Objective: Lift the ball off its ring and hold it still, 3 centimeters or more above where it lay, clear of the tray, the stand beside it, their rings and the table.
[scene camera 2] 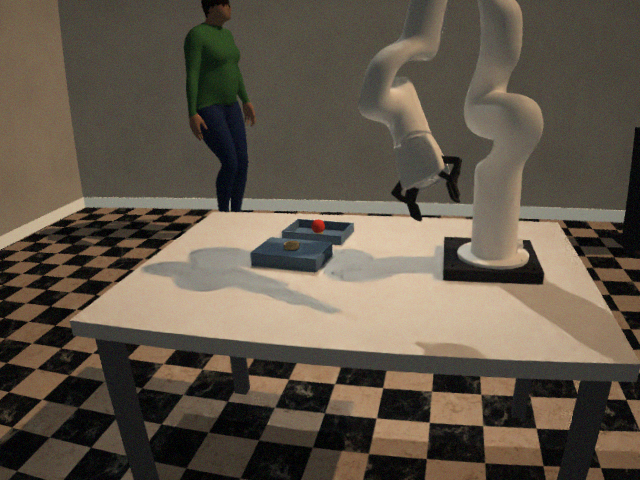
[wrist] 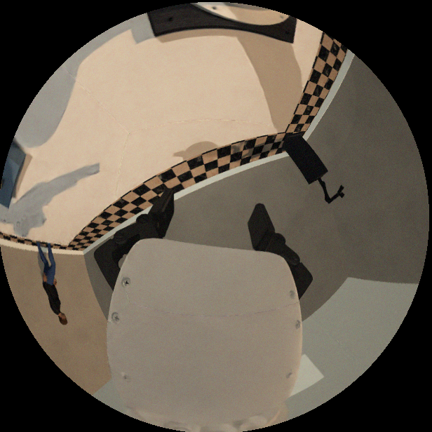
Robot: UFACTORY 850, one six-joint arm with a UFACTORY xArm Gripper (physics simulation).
Labels:
my gripper: scene camera 2; wrist
same spot on my gripper: [wrist: 153, 224] = [scene camera 2: 415, 200]

